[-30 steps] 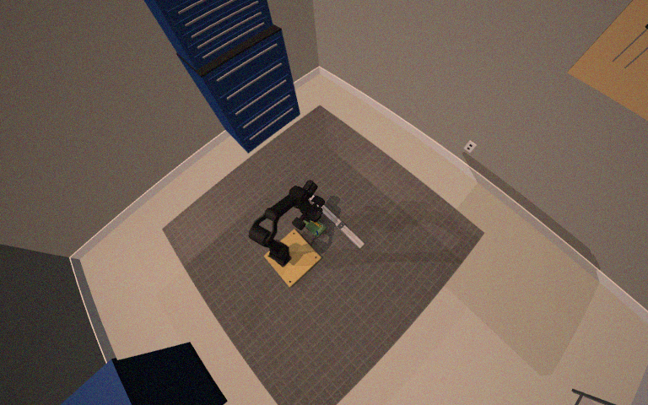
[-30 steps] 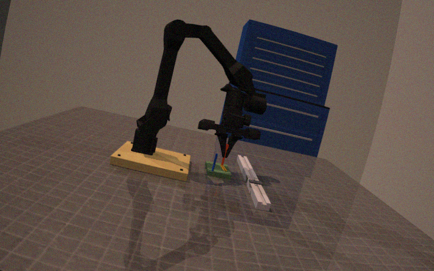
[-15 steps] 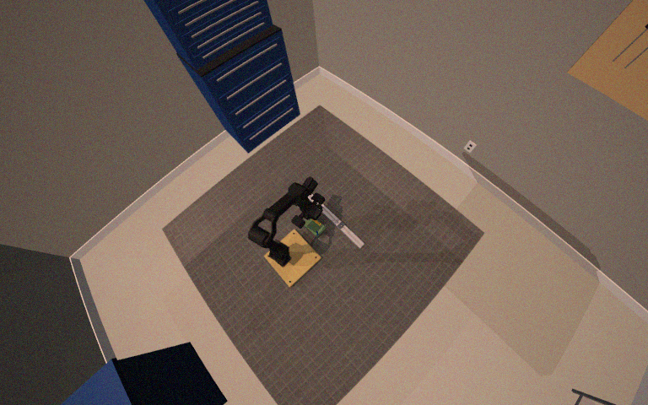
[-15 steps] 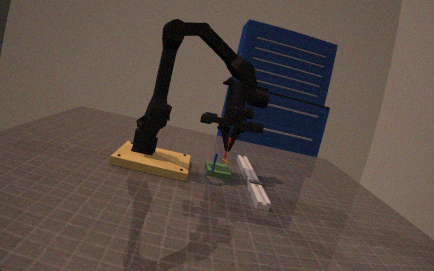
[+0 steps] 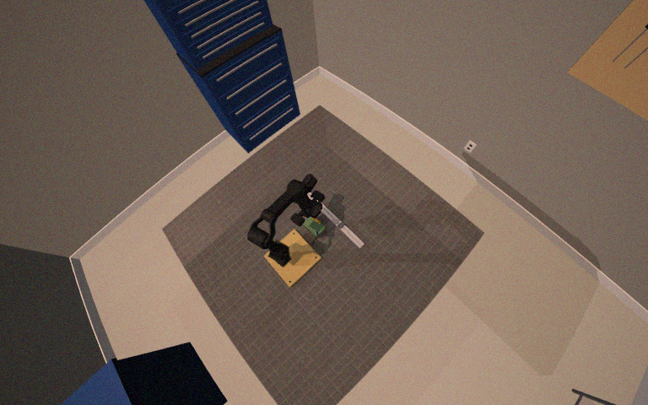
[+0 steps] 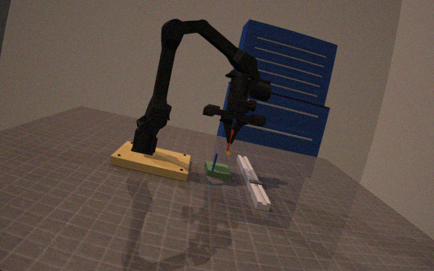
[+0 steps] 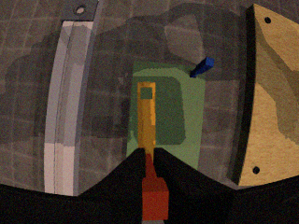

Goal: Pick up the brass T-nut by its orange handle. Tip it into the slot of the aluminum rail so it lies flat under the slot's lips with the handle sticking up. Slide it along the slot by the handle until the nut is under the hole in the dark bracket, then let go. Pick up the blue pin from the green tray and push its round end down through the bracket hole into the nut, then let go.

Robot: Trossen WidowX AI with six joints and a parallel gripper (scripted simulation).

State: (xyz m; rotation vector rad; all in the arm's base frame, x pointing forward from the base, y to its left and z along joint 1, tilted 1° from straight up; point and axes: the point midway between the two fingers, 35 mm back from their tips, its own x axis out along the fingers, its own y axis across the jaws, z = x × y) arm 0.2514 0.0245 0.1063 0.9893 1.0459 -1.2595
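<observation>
The blue pin is 4 cm behind my gripper tip, 6 cm to the right of it and 6 cm below it. Round my gripper tip: brass T-nut: 2 cm to the right; then green tray: 3 cm behind, 4 cm to the right, 8 cm below.
</observation>
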